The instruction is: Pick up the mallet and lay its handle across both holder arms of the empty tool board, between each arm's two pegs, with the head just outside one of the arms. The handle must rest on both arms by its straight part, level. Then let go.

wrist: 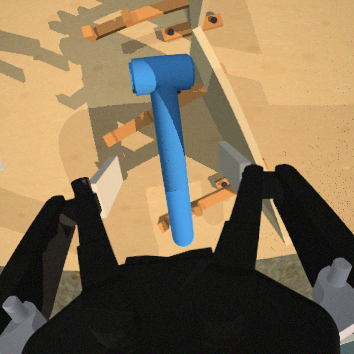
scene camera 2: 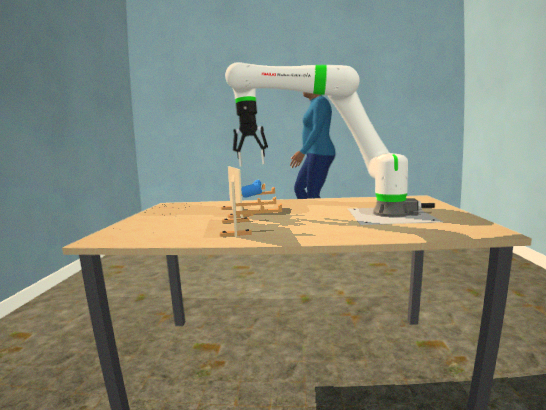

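Where they show: gripper, between the fingertips: (wrist: 168,161) (scene camera 2: 252,165); arm's base, origin of its link: (scene camera 2: 390,213).
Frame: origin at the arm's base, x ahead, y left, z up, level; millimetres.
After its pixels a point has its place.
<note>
The blue mallet (scene camera 2: 251,189) {x 585, y 57, z 120 mm} (wrist: 172,160) {x 603, y -83, z 132 mm} is at the tool board (scene camera 2: 234,192) (wrist: 212,107). In the wrist view its handle crosses over a middle orange arm (wrist: 117,135) {x 519, y -50, z 95 mm} and a nearer one (wrist: 212,200) {x 664, y -160, z 95 mm}. The head is beyond the middle arm. The handle shows between the nearer arm's two pegs, but on the board side of the middle arm's pegs. Contact with the arms and levelness cannot be told. In the scene view the head looks slightly tilted. My gripper (scene camera 2: 252,161) {x 604, y -63, z 214 mm} (wrist: 168,161) {x 604, y -63, z 214 mm} is open and empty above the mallet, its fingers either side of the handle in the wrist view.
Another orange arm (wrist: 150,14) {x 574, y 131, z 77 mm} and a foot (wrist: 170,33) {x 600, y 121, z 14 mm} lie beyond the head. The upright board runs close along the right finger in the wrist view. The robot base (scene camera 2: 391,202) {x 10, y 59, z 58 mm} stands on the right of the table (scene camera 2: 165,240) {x 812, y 411, z -2 mm}. A person (scene camera 2: 319,130) stands behind it.
</note>
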